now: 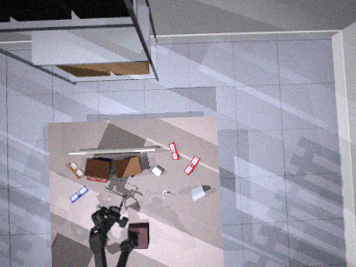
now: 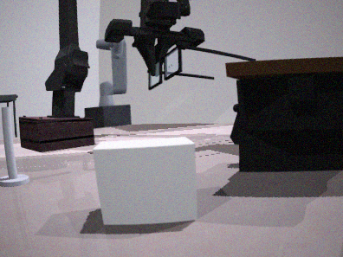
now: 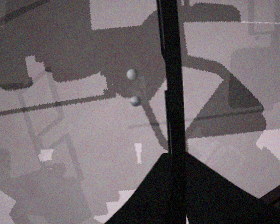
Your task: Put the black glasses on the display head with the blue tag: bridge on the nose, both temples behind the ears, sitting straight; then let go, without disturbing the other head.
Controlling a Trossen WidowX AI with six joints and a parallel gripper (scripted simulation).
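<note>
My gripper tip is 250 mm short of the display head, 70 mm above it and 60 mm to the left of it. The rest, counted from my gripper tip: grey box (540 mm to the right, 70 mm below, 60 mm ahead); thin post (300 mm to the right, 100 mm below, 50 mm ahead); white box (250 mm to the right, 220 mm ahead, 100 mm below).
</note>
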